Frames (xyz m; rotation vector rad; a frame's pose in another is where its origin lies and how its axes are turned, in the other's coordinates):
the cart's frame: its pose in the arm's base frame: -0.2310 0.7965 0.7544 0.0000 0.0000 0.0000
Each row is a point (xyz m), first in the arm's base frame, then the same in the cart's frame.
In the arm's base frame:
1: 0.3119 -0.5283 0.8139
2: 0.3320 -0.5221 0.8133
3: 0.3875 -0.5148 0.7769
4: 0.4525 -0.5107 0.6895
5: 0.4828 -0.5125 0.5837
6: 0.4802 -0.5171 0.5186
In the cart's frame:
1: 0.5429 -1.3248 0.0595
2: 0.5630 -1.3186 0.0589
3: 0.6185 -1.3113 0.0225
4: 0.6835 -1.3072 -0.0649
5: 0.7138 -1.3090 -0.1707
6: 0.7112 -1.3136 -0.2358

